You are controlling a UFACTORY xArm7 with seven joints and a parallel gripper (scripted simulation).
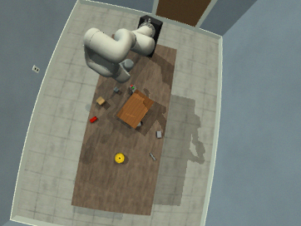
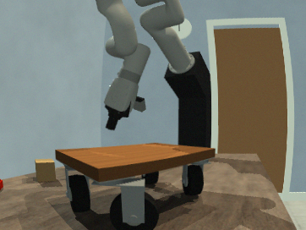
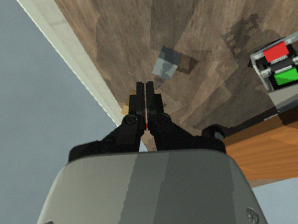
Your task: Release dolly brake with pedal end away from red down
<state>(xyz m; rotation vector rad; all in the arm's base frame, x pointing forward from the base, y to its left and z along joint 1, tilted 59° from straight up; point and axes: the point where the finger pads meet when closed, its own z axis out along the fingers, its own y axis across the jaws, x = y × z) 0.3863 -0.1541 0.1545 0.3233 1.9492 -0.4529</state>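
The brake pedal is 130 mm to the left of my hand, 100 mm below it and 30 mm ahead of it. Round my hand: grey cube 160 mm below, 60 mm ahead, 20 mm to the right; red block 370 mm ahead, 200 mm to the right, 160 mm below; tan cube 190 mm ahead, 150 mm to the right, 150 mm below.
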